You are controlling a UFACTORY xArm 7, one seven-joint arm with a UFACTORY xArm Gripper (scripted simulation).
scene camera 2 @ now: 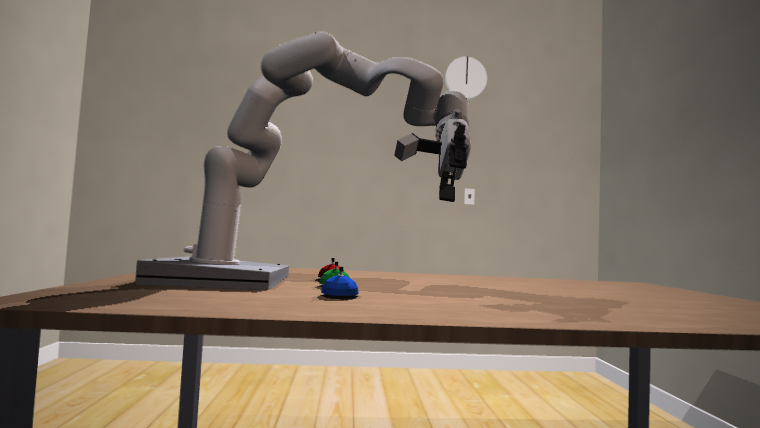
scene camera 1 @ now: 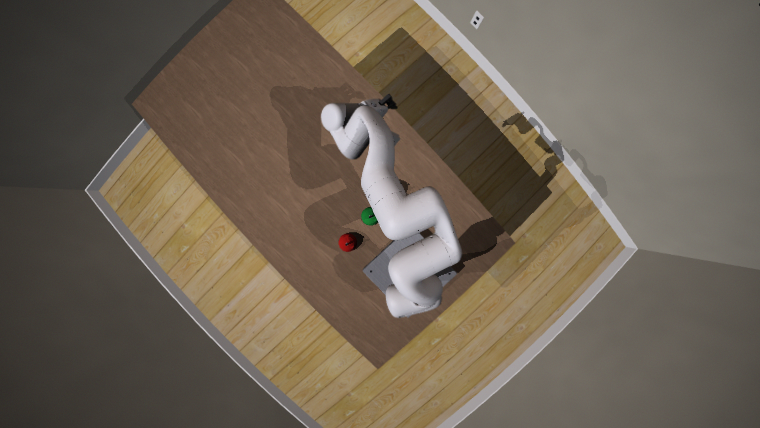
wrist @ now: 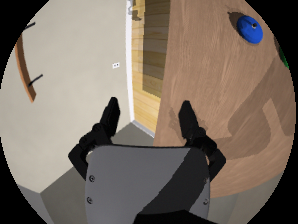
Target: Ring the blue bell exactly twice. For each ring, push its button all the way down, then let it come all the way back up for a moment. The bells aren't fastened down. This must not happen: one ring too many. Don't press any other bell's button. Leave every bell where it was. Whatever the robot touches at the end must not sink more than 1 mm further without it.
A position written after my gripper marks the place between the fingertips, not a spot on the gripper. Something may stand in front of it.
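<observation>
Through scene camera 2 I see a blue bell (scene camera 2: 343, 287) together with my gripper (scene camera 2: 452, 184). In the wrist view my gripper is visible too (wrist: 150, 105).
</observation>
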